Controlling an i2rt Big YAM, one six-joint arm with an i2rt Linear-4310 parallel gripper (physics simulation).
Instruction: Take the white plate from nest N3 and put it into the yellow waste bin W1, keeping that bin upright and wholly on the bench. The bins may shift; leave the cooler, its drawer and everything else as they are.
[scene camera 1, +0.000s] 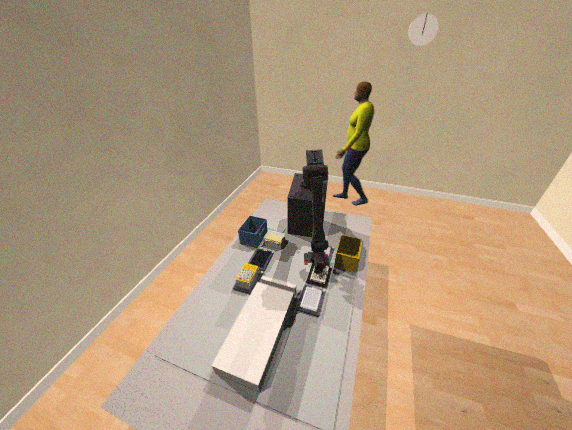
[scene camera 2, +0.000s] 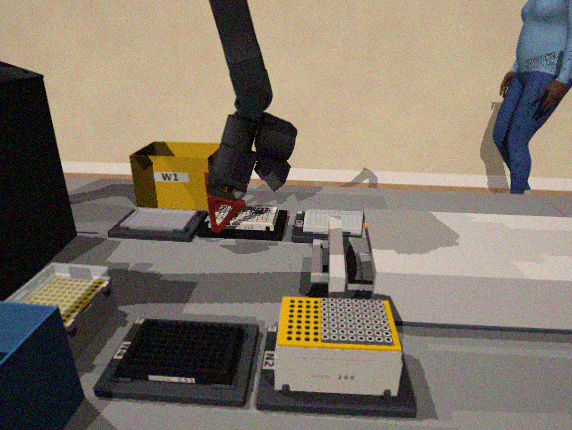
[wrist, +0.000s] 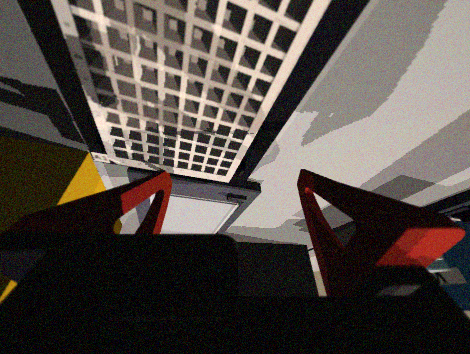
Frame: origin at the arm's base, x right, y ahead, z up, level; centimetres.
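Seen in the pictures: gripper, between the fingertips: (scene camera 2: 213, 221) (wrist: 234, 176).
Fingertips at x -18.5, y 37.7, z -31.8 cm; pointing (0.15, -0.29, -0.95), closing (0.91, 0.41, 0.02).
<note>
A point is followed by its place in that frame.
The white plate (scene camera 1: 319, 276) @(x -24.0, y 45.4, z -32.1 cm) (scene camera 2: 261, 217) @(x -22.2, y 46.3, z -31.8 cm) (wrist: 175, 75) @(x -23.7, y 42.7, z -32.8 cm), with a grid of square wells, sits in the black middle nest of the row by the yellow bin. The nest's label is not readable. My gripper (scene camera 1: 317, 262) @(x -18.5, y 37.7, z -31.8 cm) (scene camera 2: 220, 214) @(x -18.5, y 37.7, z -31.8 cm) (wrist: 234, 176) @(x -18.5, y 37.7, z -31.8 cm) is open and empty. Its red fingers are wide apart at the plate's end nearer the black block, with the well grid ahead of them in the wrist view. Their exact height over the plate is unclear. The yellow bin W1 (scene camera 1: 348, 256) @(x -36.3, y 32.3, z -22.8 cm) (scene camera 2: 170, 191) @(x -28.4, y 24.0, z -30.3 cm) (wrist: 30, 172) @(x -31.6, y 32.8, z -31.8 cm) stands upright on the bench, partly behind my arm in scene camera 2.
Pale plates (scene camera 1: 311, 298) @(x -24.9, y 61.1, z -32.1 cm) (scene camera 2: 160, 220) @(x -17.9, y 26.7, z -32.4 cm) (scene camera 2: 320, 220) @(x -23.4, y 57.8, z -31.9 cm) sit in nests on both sides. A long white box (scene camera 1: 255, 332) @(x -9.9, y 92.0, z -26.0 cm) with a handle (scene camera 2: 336, 260) @(x -0.6, y 62.6, z -27.3 cm), a yellow-topped rack (scene camera 1: 247, 274) @(x 11.5, y 65.0, z -26.9 cm) (scene camera 2: 340, 367) @(x 16.7, y 64.6, z -29.6 cm), a black plate (scene camera 2: 182, 350) @(x 15.5, y 46.8, z -31.8 cm), a blue bin (scene camera 1: 251, 236) @(x 25.3, y 38.3, z -25.0 cm) (scene camera 2: 37, 360) @(x 26.2, y 38.5, z -25.1 cm) and a black block (scene camera 2: 30, 165) @(x -4.0, y 12.8, z -17.7 cm) stand nearby.
</note>
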